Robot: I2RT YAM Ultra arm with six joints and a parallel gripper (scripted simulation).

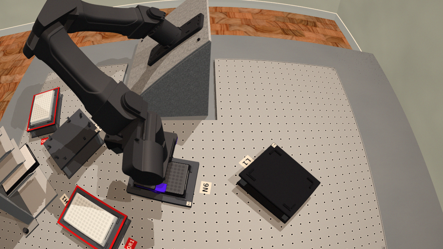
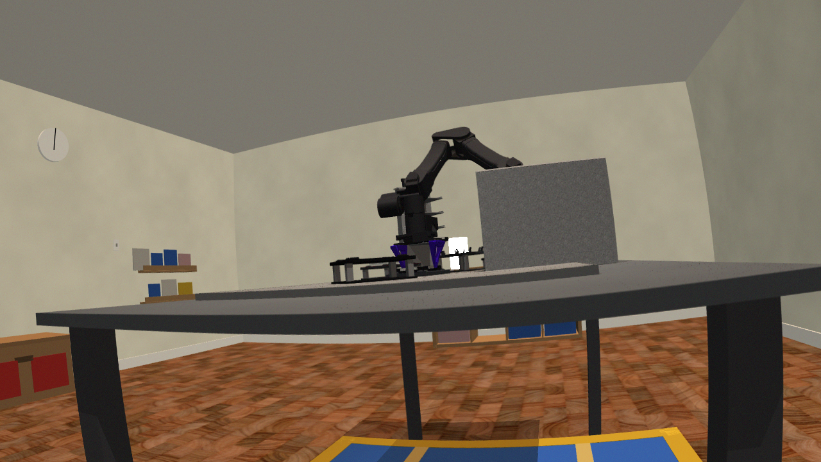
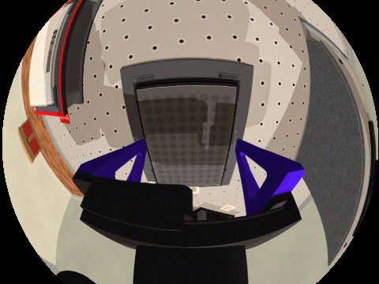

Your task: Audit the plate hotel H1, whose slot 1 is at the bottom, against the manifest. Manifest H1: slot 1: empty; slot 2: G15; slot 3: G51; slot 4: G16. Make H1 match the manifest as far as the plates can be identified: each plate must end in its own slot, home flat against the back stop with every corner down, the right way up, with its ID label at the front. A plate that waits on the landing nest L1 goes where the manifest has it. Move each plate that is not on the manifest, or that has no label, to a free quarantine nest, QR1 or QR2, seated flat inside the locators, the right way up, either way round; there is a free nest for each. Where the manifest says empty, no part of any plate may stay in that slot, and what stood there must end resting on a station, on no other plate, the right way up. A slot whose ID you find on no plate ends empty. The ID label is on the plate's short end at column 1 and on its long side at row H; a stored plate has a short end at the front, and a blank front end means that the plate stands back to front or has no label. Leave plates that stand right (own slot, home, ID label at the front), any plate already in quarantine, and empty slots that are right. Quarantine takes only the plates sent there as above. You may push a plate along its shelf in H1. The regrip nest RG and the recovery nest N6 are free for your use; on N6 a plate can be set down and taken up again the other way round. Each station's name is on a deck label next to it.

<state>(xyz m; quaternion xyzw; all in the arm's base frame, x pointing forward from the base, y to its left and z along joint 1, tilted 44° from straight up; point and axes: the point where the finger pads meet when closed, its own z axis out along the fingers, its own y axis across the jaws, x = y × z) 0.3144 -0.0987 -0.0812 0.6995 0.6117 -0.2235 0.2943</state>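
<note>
Now: the recovery nest N6 20 mm below my hand. Also, from my hand: QR1 label (190 mm ahead, 70 mm to the right, 30 mm below); then quarantine nest QR1 (170 mm to the right, 150 mm ahead, 10 mm above); then N6 deck label (100 mm to the left, 30 mm below, 20 mm ahead).
</note>
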